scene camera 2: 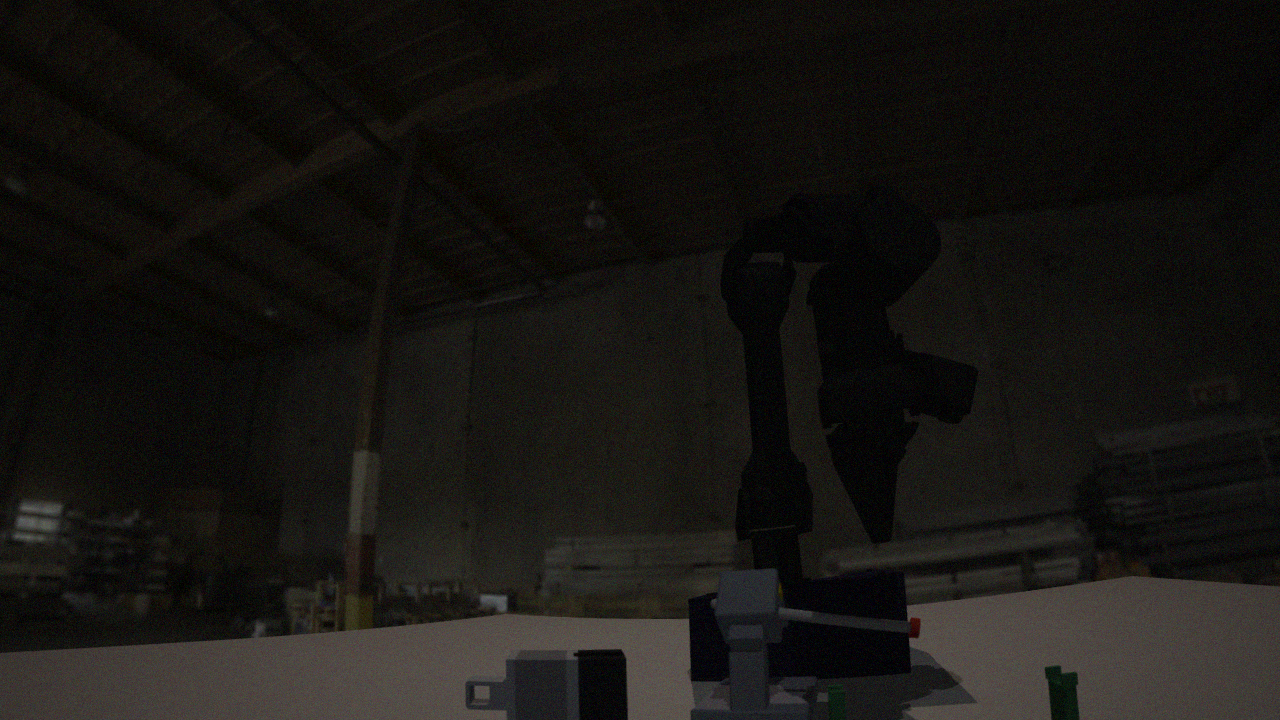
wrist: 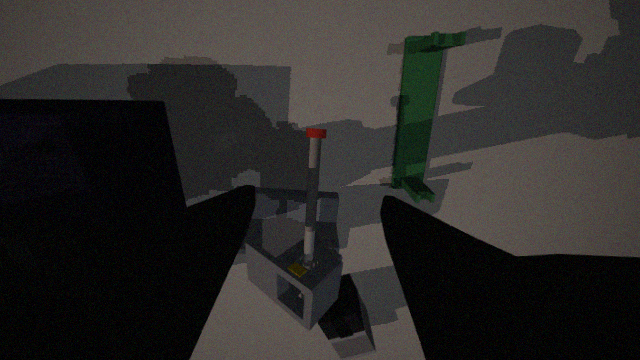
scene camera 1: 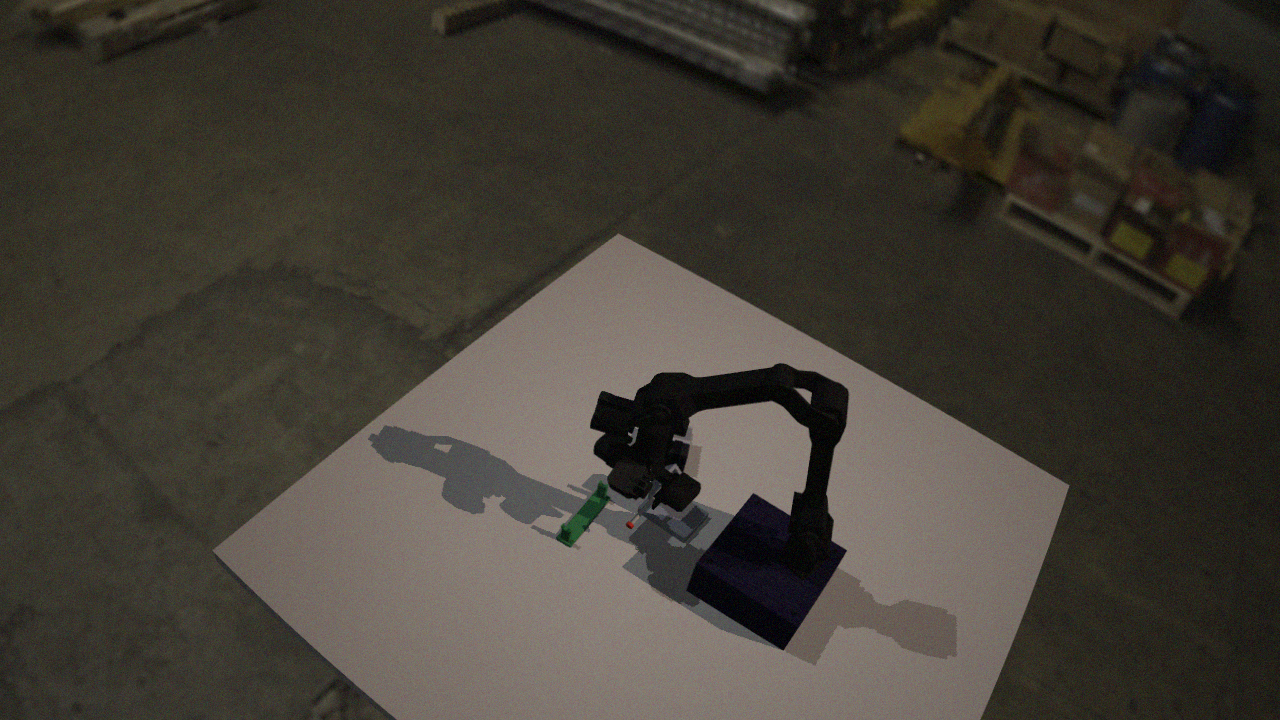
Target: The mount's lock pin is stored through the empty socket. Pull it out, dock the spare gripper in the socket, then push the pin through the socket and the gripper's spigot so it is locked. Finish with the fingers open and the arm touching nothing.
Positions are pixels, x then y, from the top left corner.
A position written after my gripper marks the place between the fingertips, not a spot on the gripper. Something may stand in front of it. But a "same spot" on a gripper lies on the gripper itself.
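Labels:
My gripper shows in the wrist view, in scene camera 1 and in scene camera 2 (880, 542). On my gripper, (scene camera 1: 658, 493) and (wrist: 76, 283) are the same spot.

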